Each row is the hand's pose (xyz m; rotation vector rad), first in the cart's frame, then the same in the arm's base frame.
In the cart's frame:
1: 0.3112 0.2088 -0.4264 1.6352 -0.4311 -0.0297
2: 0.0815 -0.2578 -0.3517 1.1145 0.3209 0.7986
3: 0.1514 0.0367 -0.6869 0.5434 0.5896 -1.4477
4: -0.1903 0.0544 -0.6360 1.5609 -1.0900 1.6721
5: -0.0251 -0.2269 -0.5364 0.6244 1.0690 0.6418
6: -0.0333 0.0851 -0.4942 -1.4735 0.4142 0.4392
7: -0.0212 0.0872 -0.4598 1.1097 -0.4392 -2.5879
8: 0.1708 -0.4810 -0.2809 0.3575 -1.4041 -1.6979
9: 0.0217 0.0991 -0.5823 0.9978 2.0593 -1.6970
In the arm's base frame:
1: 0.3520 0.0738 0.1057 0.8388 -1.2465 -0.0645
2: -0.1524 -0.0509 0.1835 0.4124 -0.2334 0.2556
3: 0.1708 -0.1190 -0.1245 0.6188 -0.4464 -1.9771
4: -0.0525 0.0882 -0.2886 0.3467 -1.0678 1.6238
5: -0.1657 -0.0982 -0.0263 0.2893 0.4895 -0.1677
6: 0.0469 0.1214 -0.1023 -1.7820 0.6954 -0.6400
7: 0.0500 0.1387 -0.0702 -1.2887 1.6072 2.0656
8: -0.2684 -0.1839 0.3614 -0.1291 -2.5033 -1.6867
9: 0.1102 0.0475 -0.1413 1.8072 0.8644 -1.9393

